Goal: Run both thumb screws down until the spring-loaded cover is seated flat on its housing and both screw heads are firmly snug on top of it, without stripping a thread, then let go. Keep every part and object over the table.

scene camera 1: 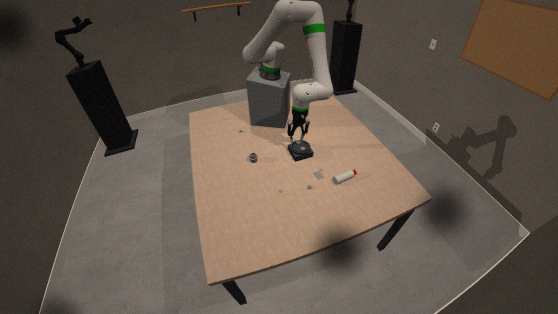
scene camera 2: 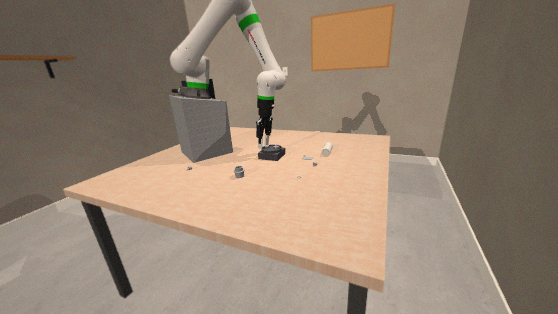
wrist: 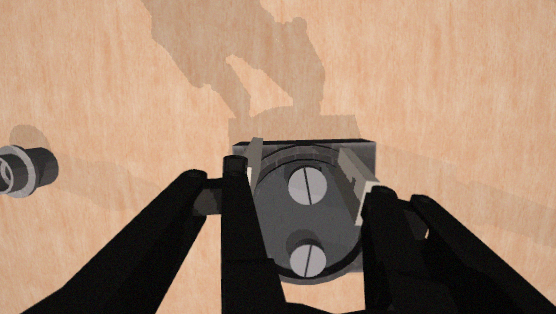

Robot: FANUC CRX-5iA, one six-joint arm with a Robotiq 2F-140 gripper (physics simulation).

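The black square housing sits on the table with the dark round cover inside its raised ring. Two slotted thumb screws with pale heads stand on the cover: the upper screw and the lower screw in the wrist view. My gripper points down, partly open and empty. Its fingertips stand on either side of the upper screw, with gaps on both sides; the lower screw is nearer the camera's bottom edge. Whether the cover is flat cannot be told.
On the table are a grey collared cylinder, a white bottle, a small plate and several tiny parts. The grey robot pedestal stands behind the housing.
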